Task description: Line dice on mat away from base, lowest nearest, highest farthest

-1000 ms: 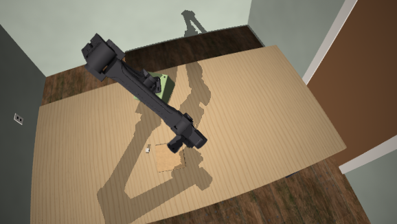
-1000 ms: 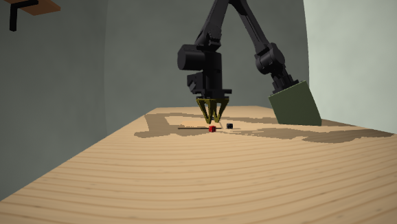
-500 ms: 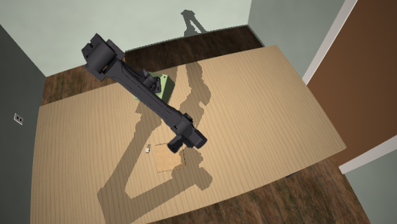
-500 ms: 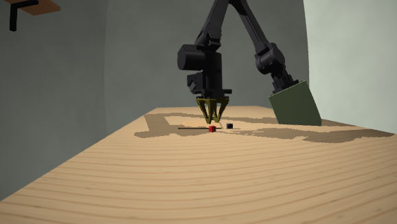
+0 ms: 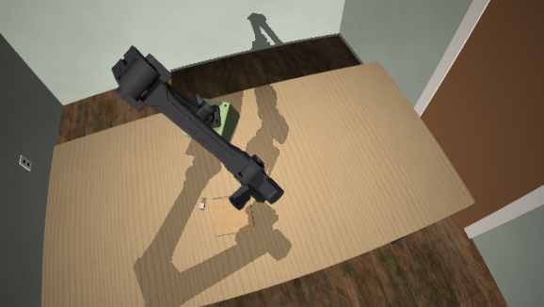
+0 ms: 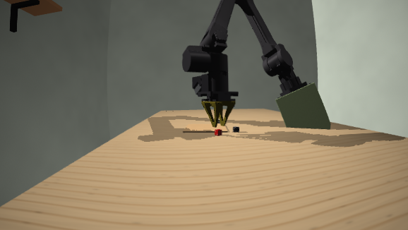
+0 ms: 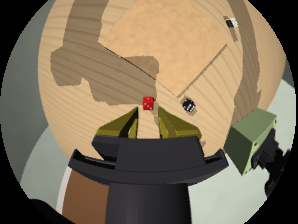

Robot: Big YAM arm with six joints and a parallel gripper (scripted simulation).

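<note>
My hand is 30 mm above the red die. Round my hand: tan mat 40 mm ahead, 110 mm to the right, 30 mm below; white die 220 mm to the right, 30 mm below; black die 60 mm behind, 40 mm to the right, 30 mm below.
</note>
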